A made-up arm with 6 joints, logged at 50 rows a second.
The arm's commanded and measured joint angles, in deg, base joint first. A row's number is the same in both.
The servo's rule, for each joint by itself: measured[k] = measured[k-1] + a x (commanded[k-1-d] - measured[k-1]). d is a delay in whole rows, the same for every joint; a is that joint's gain. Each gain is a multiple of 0.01, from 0.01 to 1. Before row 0 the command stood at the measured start. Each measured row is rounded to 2 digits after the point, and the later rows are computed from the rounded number. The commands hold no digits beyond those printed.
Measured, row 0:
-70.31 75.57 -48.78 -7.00 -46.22 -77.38
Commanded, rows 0 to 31:
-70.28 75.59 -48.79 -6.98 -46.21 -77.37
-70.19 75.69 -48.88 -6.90 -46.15 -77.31
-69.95 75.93 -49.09 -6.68 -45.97 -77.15
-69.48 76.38 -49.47 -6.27 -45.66 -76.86
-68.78 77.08 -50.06 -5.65 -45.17 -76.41
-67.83 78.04 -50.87 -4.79 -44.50 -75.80
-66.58 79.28 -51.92 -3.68 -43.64 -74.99
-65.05 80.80 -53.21 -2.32 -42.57 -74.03
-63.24 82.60 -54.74 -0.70 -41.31 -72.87
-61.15 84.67 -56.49 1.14 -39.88 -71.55
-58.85 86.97 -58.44 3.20 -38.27 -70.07
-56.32 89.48 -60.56 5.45 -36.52 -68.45
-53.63 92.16 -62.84 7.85 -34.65 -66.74
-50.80 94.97 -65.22 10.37 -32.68 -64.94
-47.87 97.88 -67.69 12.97 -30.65 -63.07
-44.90 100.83 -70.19 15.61 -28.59 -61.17
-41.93 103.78 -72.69 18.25 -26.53 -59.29
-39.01 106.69 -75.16 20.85 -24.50 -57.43
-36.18 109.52 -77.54 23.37 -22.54 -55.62
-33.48 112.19 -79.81 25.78 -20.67 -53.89
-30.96 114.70 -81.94 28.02 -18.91 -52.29
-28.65 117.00 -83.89 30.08 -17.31 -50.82
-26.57 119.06 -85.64 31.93 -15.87 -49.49
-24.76 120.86 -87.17 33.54 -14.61 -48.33
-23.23 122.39 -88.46 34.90 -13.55 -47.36
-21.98 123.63 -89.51 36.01 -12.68 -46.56
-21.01 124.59 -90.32 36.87 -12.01 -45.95
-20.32 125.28 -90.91 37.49 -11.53 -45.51
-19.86 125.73 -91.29 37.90 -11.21 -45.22
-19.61 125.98 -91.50 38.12 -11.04 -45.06
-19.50 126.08 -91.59 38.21 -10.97 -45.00
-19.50 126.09 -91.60 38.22 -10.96 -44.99
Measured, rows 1 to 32:
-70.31 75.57 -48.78 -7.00 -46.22 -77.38
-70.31 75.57 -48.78 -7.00 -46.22 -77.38
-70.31 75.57 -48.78 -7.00 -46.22 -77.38
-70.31 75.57 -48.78 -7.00 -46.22 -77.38
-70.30 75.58 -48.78 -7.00 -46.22 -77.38
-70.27 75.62 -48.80 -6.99 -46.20 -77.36
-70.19 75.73 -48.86 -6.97 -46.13 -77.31
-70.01 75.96 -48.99 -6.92 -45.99 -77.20
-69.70 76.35 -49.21 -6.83 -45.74 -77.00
-69.23 76.94 -49.56 -6.69 -45.37 -76.70
-68.57 77.76 -50.06 -6.48 -44.85 -76.27
-67.69 78.82 -50.72 -6.19 -44.17 -75.71
-66.58 80.14 -51.56 -5.81 -43.31 -75.00
-65.22 81.73 -52.60 -5.32 -42.28 -74.14
-63.63 83.56 -53.83 -4.72 -41.08 -73.12
-61.80 85.63 -55.24 -4.01 -39.71 -71.95
-59.76 87.92 -56.84 -3.18 -38.19 -70.65
-57.52 90.39 -58.60 -2.23 -36.54 -69.22
-55.11 93.01 -60.51 -1.17 -34.77 -67.68
-52.56 95.75 -62.54 0.00 -32.92 -66.05
-49.90 98.56 -64.67 1.28 -31.00 -64.36
-47.18 101.41 -66.87 2.65 -29.05 -62.63
-44.43 104.25 -69.11 4.10 -27.10 -60.88
-41.69 107.03 -71.36 5.62 -25.17 -59.13
-39.01 109.71 -73.58 7.19 -23.29 -57.42
-36.42 112.26 -75.75 8.79 -21.50 -55.77
-33.96 114.64 -77.83 10.41 -19.81 -54.20
-31.66 116.82 -79.79 12.03 -18.25 -52.73
-29.55 118.77 -81.61 13.63 -16.84 -51.39
-27.66 120.47 -83.27 15.20 -15.59 -50.18
-26.00 121.91 -84.75 16.72 -14.52 -49.12
-24.58 123.09 -86.04 18.17 -13.62 -48.22
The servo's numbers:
d 4
a 0.25 0.35 0.21 0.07 0.30 0.25

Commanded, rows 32 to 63:
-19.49 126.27 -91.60 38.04 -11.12 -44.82
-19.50 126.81 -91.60 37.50 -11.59 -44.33
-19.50 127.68 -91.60 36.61 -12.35 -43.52
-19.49 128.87 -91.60 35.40 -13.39 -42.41
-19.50 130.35 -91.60 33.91 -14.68 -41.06
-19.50 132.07 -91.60 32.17 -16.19 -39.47
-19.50 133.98 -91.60 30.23 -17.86 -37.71
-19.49 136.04 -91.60 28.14 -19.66 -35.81
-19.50 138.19 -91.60 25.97 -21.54 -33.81
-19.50 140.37 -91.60 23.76 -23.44 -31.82
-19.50 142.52 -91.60 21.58 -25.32 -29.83
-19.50 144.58 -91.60 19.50 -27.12 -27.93
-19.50 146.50 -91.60 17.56 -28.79 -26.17
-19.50 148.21 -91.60 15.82 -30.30 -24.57
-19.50 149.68 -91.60 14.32 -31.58 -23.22
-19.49 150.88 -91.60 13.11 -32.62 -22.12
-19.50 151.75 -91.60 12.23 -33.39 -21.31
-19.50 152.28 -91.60 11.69 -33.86 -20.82
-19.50 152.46 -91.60 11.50 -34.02 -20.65
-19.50 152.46 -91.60 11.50 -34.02 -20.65
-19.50 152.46 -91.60 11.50 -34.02 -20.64
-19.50 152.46 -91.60 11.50 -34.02 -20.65
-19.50 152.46 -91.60 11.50 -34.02 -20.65
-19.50 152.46 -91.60 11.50 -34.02 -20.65
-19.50 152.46 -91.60 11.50 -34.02 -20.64
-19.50 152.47 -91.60 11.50 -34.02 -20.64
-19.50 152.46 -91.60 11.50 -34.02 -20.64
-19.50 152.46 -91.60 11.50 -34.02 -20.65
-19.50 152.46 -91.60 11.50 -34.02 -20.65
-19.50 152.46 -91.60 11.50 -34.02 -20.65
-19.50 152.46 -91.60 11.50 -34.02 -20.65
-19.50 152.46 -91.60 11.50 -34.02 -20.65
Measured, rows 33 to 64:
-23.40 124.01 -87.14 19.55 -12.90 -47.47
-22.45 124.70 -88.06 20.85 -12.34 -46.87
-21.71 125.18 -88.80 22.07 -11.93 -46.40
-21.16 125.50 -89.39 23.20 -11.64 -46.05
-20.74 125.77 -89.85 24.24 -11.48 -45.74
-20.43 126.13 -90.22 25.17 -11.51 -45.39
-20.20 126.67 -90.51 25.97 -11.76 -44.92
-20.02 127.44 -90.74 26.63 -12.25 -44.29
-19.89 128.46 -90.92 27.14 -12.98 -43.48
-19.79 129.72 -91.06 27.49 -13.94 -42.48
-19.72 131.21 -91.17 27.68 -15.12 -41.29
-19.66 132.90 -91.26 27.71 -16.48 -39.92
-19.62 134.75 -91.33 27.59 -18.00 -38.39
-19.59 136.72 -91.39 27.32 -19.63 -36.75
-19.57 138.75 -91.43 26.92 -21.34 -35.02
-19.55 140.79 -91.47 26.40 -23.07 -33.25
-19.54 142.79 -91.50 25.78 -24.79 -31.48
-19.53 144.69 -91.52 25.08 -26.44 -29.75
-19.52 146.44 -91.54 24.33 -27.98 -28.12
-19.51 147.99 -91.55 23.54 -29.37 -26.62
-19.51 149.31 -91.56 22.75 -30.58 -25.29
-19.51 150.35 -91.57 21.98 -31.56 -24.17
-19.51 151.09 -91.58 21.25 -32.30 -23.29
-19.51 151.57 -91.58 20.57 -32.82 -22.63
-19.51 151.88 -91.58 19.94 -33.18 -22.13
-19.51 152.08 -91.58 19.35 -33.43 -21.76
-19.51 152.21 -91.58 18.80 -33.61 -21.48
-19.51 152.30 -91.58 18.29 -33.73 -21.27
-19.51 152.36 -91.58 17.81 -33.82 -21.11
-19.51 152.40 -91.58 17.37 -33.88 -20.99
-19.51 152.42 -91.58 16.96 -33.92 -20.90
-19.51 152.43 -91.58 16.58 -33.95 -20.84

